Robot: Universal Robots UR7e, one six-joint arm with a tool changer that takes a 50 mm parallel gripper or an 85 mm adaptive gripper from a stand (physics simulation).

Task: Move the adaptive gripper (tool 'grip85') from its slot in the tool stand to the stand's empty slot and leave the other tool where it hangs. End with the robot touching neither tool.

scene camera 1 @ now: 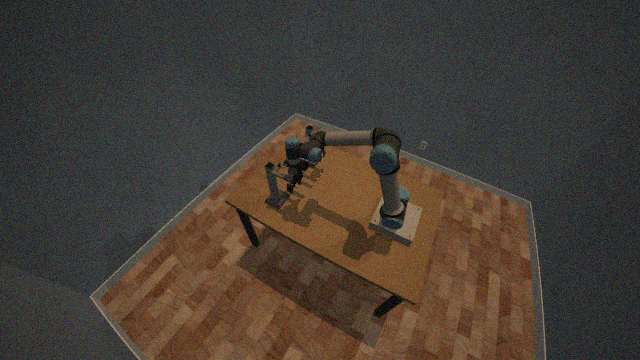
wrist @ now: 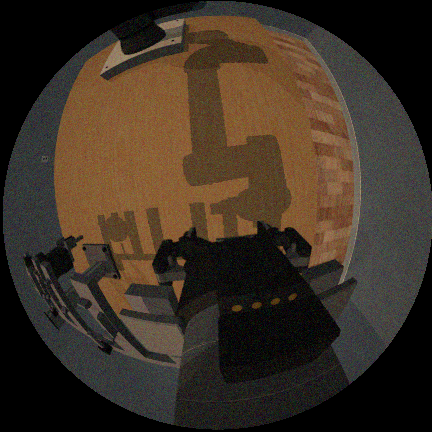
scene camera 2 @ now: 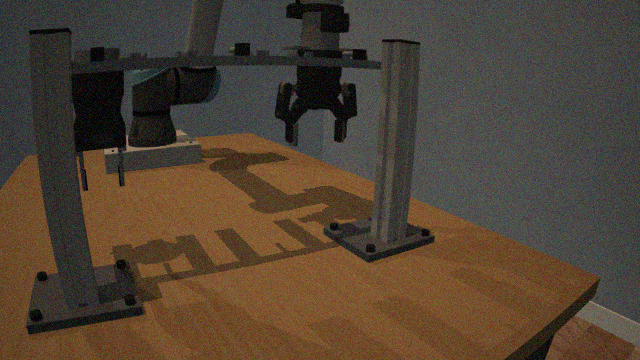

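Seen in the pictures: end effector, tool point: point(scene camera 2: 320, 40); arm's base, origin of the base link: point(wrist: 143, 41) point(scene camera 2: 152, 142).
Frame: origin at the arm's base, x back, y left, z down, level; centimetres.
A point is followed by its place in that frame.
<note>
The black adaptive gripper point(scene camera 1: 291, 187) point(scene camera 2: 316, 136) point(wrist: 227, 235) is at the end of the arm, fingers pointing down, open and empty. In scene camera 2 its body shows beneath the rail line near the right post, with the arm's wrist directly above it. In the wrist view, stand tines show on both sides of it; how far it sits between them I cannot tell. The other tool, a dark 50 mm gripper point(scene camera 2: 99, 110) point(wrist: 60, 260), hangs at the left end of the tool stand point(scene camera 2: 397, 140) @(x -72.7, y 33.8, z -11.5 cm) point(wrist: 150, 332) @(x -56.7, y 23.4, z -24.8 cm). The rail's middle stretch, between the two tools, holds no tool.
The stand's left post point(scene camera 2: 55, 150) @(x -78.4, y -10.2, z -13.9 cm) and both foot plates point(scene camera 2: 107, 287) @(x -75.0, y -7.3, z 4.3 cm) point(scene camera 2: 380, 245) @(x -73.1, y 32.2, z 4.3 cm) stand on the wooden table point(scene camera 1: 345, 175) @(x -44.4, y -14.0, z 5.5 cm) point(scene camera 2: 475, 260) @(x -82.0, y 44.6, z 5.5 cm) point(wrist: 125, 125) @(x -35.4, y 2.3, z 5.5 cm). The robot's pale base plate point(scene camera 1: 412, 225) @(x 15.5, y -0.4, z 0.0 cm) point(scene camera 2: 150, 157) @(x -10.0, y -0.7, z 2.4 cm) point(wrist: 175, 45) @(x -8.1, y 12.6, z 1.3 cm) is at the other end.
</note>
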